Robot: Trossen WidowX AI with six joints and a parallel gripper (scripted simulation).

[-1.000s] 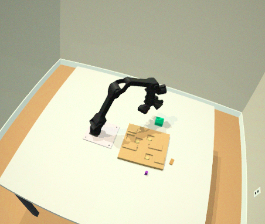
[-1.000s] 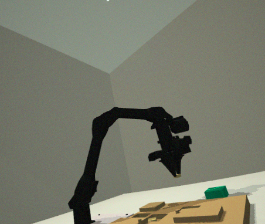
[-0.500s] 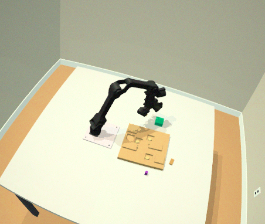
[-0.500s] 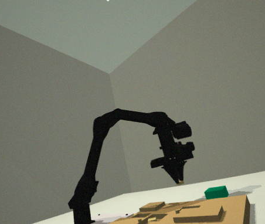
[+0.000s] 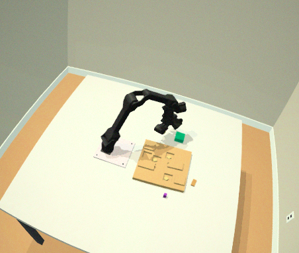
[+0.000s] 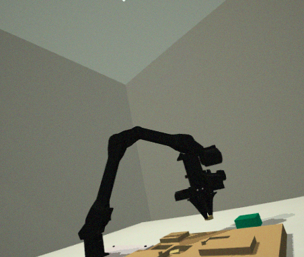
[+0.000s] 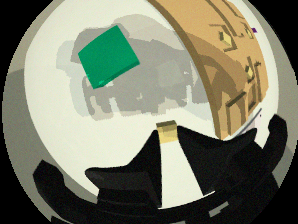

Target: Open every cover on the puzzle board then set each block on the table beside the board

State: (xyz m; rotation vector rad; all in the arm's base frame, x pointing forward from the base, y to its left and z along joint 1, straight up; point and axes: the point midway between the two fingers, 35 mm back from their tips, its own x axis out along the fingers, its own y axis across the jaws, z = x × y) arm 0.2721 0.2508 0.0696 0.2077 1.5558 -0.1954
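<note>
Right now my gripper tip is 11 cm short of the green block, 3 cm to the right of it and 3 cm above it. Also, from my gripper tip: purple block (42 cm to the right, 14 cm ahead, 3 cm below); then orange block (27 cm to the right, 27 cm ahead, 4 cm below).
</note>
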